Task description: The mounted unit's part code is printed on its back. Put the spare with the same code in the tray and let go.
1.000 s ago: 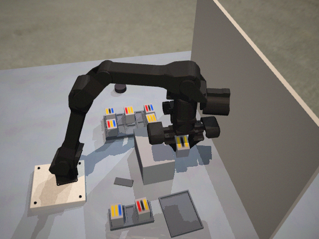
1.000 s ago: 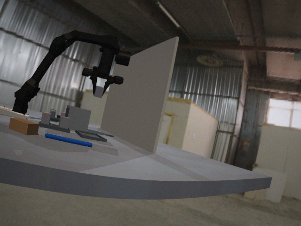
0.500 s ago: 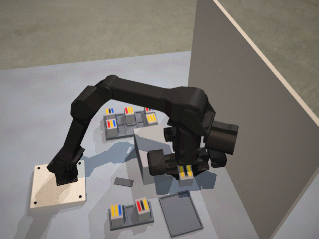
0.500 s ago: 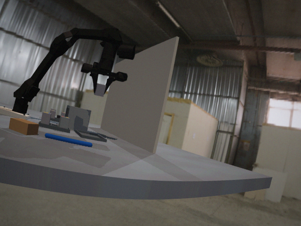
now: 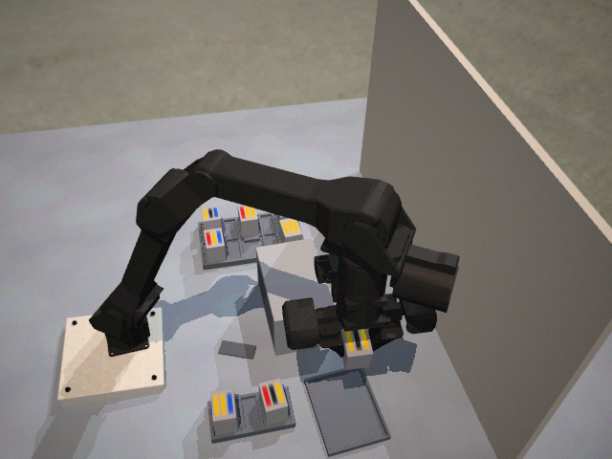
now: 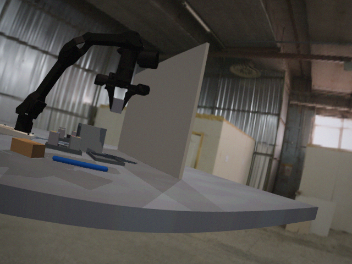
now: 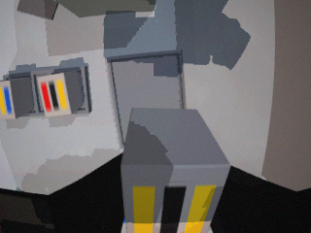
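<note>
Now: gripper tip 16 cm above the dark tray. Also, from my gripper tip: rack (14 cm behind, 4 cm to the left, 16 cm below); then blue rod (13 cm behind, 20 cm to the right, 16 cm below); then grey mounted unit (2 cm behind, 21 cm to the left, 12 cm below).
</note>
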